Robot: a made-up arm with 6 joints. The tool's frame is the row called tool. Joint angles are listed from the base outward. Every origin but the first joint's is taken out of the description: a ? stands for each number. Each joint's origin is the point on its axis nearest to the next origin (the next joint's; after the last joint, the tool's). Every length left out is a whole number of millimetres.
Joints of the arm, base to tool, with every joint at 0 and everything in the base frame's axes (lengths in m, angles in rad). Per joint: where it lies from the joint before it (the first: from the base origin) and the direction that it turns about. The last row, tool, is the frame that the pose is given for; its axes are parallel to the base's.
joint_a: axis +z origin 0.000 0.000 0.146
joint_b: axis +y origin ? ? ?
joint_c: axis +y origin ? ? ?
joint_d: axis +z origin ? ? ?
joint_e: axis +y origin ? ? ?
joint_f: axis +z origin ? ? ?
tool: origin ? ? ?
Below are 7 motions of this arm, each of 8 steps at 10 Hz.
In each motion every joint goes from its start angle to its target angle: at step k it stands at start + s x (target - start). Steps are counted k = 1, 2, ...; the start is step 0. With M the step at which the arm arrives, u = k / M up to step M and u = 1 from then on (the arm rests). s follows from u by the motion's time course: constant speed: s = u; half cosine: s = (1 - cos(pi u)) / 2; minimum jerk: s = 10 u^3 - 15 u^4 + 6 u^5.
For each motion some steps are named. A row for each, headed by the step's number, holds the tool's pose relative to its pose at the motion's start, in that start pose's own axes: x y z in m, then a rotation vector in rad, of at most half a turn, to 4 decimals.
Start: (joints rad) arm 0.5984 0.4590 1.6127 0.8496 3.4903 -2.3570
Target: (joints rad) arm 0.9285 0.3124 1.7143 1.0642 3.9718 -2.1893
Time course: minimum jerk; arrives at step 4
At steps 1, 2, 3, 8:
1: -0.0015 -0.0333 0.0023 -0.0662 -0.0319 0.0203
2: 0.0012 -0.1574 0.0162 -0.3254 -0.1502 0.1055
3: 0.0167 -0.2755 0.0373 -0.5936 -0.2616 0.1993
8: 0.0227 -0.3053 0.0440 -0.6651 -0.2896 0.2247

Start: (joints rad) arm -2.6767 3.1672 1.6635 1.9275 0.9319 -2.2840
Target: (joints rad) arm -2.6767 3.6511 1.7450 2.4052 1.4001 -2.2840
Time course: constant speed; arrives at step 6
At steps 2, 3, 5, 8:
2: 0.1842 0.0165 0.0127 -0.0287 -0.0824 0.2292
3: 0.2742 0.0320 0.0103 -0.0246 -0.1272 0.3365
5: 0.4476 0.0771 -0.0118 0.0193 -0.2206 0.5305
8: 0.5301 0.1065 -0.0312 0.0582 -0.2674 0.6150

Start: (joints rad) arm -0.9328 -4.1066 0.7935 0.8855 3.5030 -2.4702
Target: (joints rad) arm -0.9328 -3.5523 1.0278 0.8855 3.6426 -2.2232
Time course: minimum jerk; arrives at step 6
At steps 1, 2, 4, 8:
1: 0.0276 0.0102 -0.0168 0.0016 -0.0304 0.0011
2: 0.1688 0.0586 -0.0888 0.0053 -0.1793 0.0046
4: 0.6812 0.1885 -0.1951 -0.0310 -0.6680 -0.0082
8: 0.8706 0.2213 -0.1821 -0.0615 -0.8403 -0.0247

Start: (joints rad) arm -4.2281 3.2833 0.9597 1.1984 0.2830 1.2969
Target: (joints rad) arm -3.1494 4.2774 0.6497 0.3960 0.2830 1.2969
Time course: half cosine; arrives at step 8
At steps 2, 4, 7, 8:
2: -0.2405 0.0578 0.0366 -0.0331 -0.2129 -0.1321
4: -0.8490 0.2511 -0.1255 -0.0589 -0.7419 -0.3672
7: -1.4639 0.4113 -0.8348 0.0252 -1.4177 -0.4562
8: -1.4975 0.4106 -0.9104 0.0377 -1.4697 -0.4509

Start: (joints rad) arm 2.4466 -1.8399 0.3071 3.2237 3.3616 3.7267
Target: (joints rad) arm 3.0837 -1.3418 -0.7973 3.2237 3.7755 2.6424
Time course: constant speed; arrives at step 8
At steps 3, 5, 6, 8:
3: -0.1372 -0.3324 0.0023 -0.3408 -0.2956 -0.3178
5: -0.2109 -0.5465 0.0810 -0.4801 -0.5661 -0.4632
6: -0.2396 -0.6452 0.1415 -0.5165 -0.7154 -0.5127
8: -0.2776 -0.8169 0.2988 -0.5136 -1.0221 -0.5623

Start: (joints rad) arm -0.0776 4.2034 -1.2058 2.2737 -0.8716 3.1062
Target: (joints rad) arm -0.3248 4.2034 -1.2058 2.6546 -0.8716 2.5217
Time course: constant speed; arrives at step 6
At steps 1, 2, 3, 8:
1: -0.0113 0.0185 -0.0128 -0.0773 -0.0021 -0.0272
2: -0.0235 0.0362 -0.0264 -0.1540 -0.0120 -0.0540
3: -0.0366 0.0531 -0.0408 -0.2293 -0.0295 -0.0799
8: -0.0805 0.0974 -0.0881 -0.4405 -0.1261 -0.1502

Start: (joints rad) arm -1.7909 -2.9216 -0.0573 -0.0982 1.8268 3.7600
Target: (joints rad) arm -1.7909 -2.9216 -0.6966 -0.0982 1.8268 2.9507
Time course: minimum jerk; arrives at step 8
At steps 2, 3, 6, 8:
2: -0.0056 0.0109 -0.0562 0.0373 0.0543 -0.0775
3: -0.0215 0.0337 -0.1475 0.0890 0.1512 -0.2055
6: -0.1445 0.1610 -0.4416 0.1609 0.5583 -0.6511
8: -0.1741 0.1880 -0.4829 0.1539 0.6325 -0.7207

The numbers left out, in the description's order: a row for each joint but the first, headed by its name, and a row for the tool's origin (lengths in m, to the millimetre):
joint_b: 0.000 0.026 0.000
joint_c: 0.000 0.000 0.715
joint_d: 0.000 0.000 0.888
joint_e: 0.000 0.000 0.000
joint_f: 0.000 0.000 0.088
tool: 0.000 0.000 0.000

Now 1 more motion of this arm.
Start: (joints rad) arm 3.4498 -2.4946 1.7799 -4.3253 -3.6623 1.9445
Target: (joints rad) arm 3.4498 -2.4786 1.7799 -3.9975 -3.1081 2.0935
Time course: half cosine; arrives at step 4
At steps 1, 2, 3, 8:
1: -0.0022 -0.0065 -0.0021 0.0834 -0.0078 -0.0198
2: -0.0098 -0.0211 -0.0094 0.2771 -0.0467 -0.0759
3: -0.0207 -0.0332 -0.0197 0.4568 -0.1137 -0.1428
8: -0.0261 -0.0372 -0.0247 0.5262 -0.1496 -0.1735

